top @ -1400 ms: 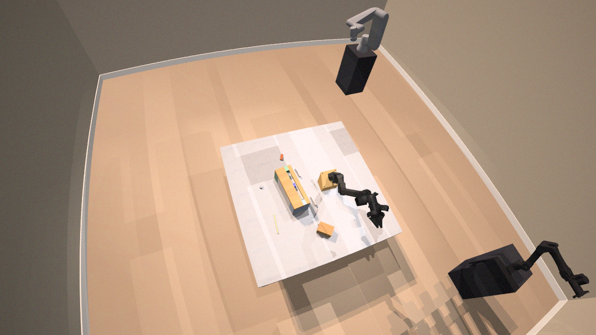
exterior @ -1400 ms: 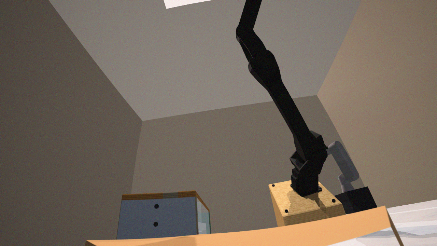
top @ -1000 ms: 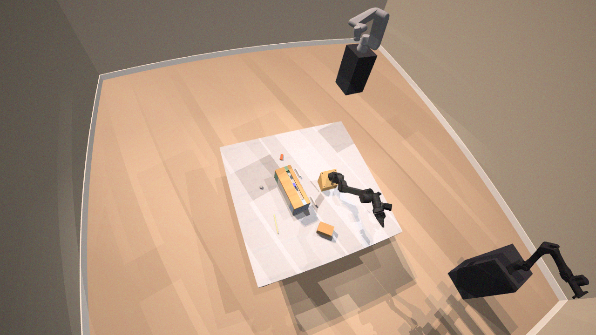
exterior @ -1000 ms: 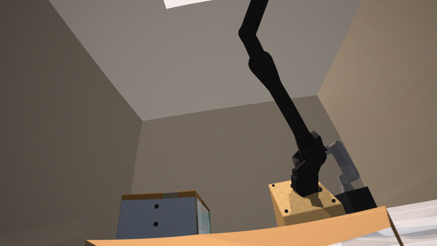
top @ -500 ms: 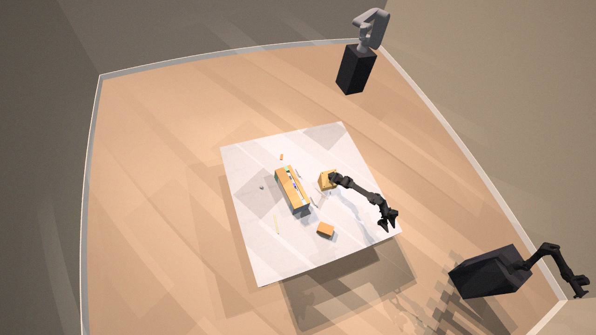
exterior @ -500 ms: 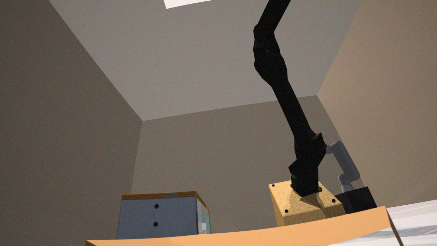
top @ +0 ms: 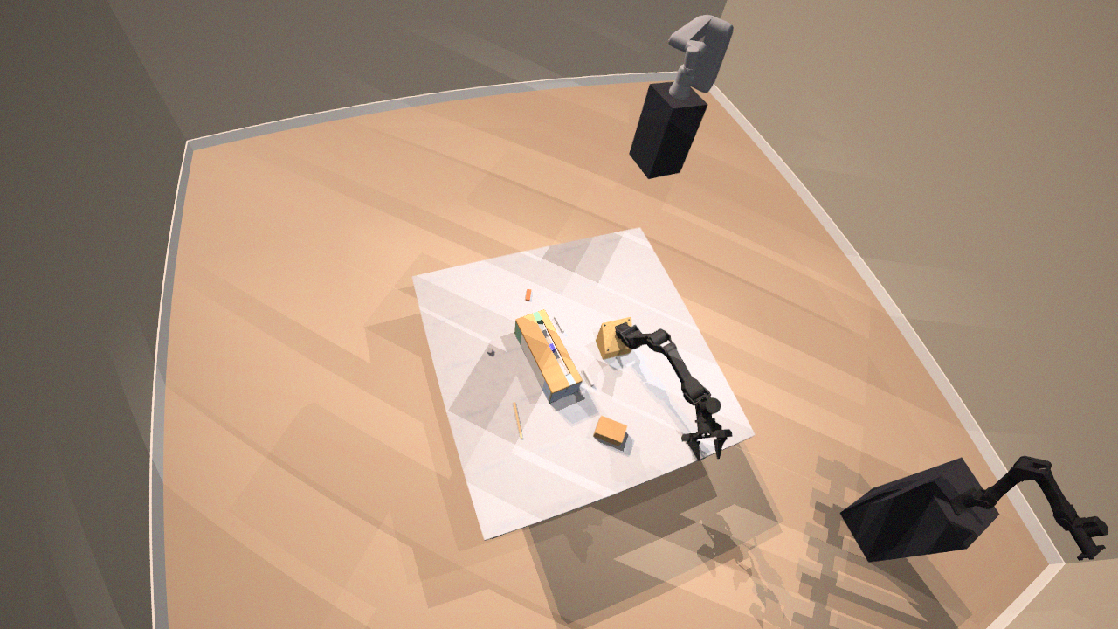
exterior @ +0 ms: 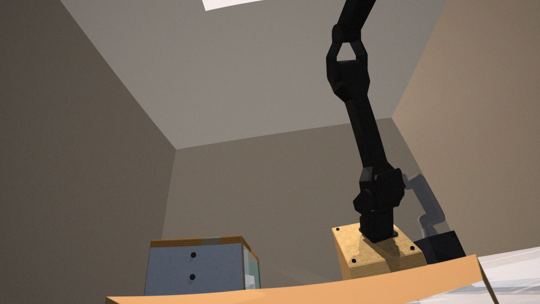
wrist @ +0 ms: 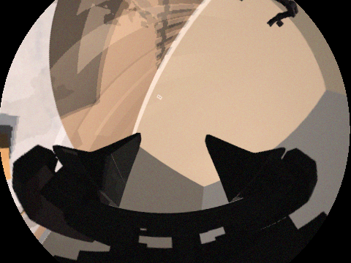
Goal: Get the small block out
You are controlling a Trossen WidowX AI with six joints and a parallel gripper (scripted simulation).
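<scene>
Right now the long box is 72 cm to the right of my gripper tip, 31 cm below it and 25 cm ahead of it. Also, from my gripper tip: thin yellow stick (51 cm to the right, 51 cm ahead, 37 cm below); then orange carton (34 cm below, 31 cm to the right, 17 cm ahead); then orange block (109 cm to the right, 37 cm below, 22 cm ahead).
</scene>
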